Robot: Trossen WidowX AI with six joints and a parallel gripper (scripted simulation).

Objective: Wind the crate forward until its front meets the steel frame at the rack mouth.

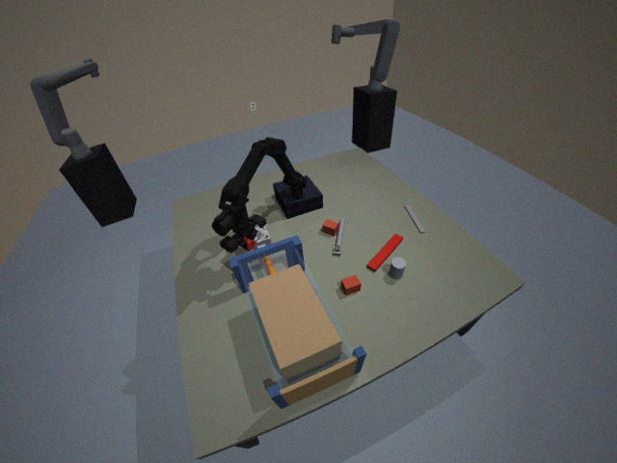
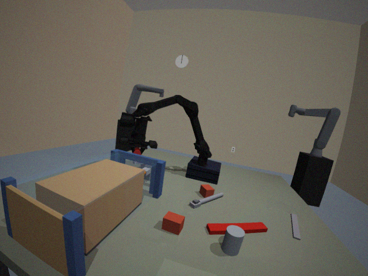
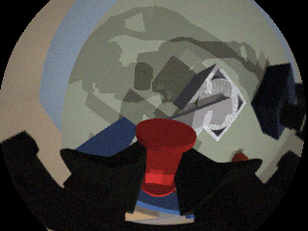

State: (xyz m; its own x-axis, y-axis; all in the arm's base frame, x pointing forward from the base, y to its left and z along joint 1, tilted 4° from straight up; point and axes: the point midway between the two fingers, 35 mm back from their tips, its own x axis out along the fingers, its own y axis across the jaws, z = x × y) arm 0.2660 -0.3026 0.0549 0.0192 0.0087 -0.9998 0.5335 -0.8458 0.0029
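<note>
My gripper tip is now 30 mm past the winch handle, 20 mm to the right of it and 10 mm above it. From my gripper tip the other things lie so: hand winch 100 mm behind, 40 mm to the left, 80 mm below; then red knob 20 mm above; then red bar 170 mm ahead, 530 mm to the left, 110 mm below.
</note>
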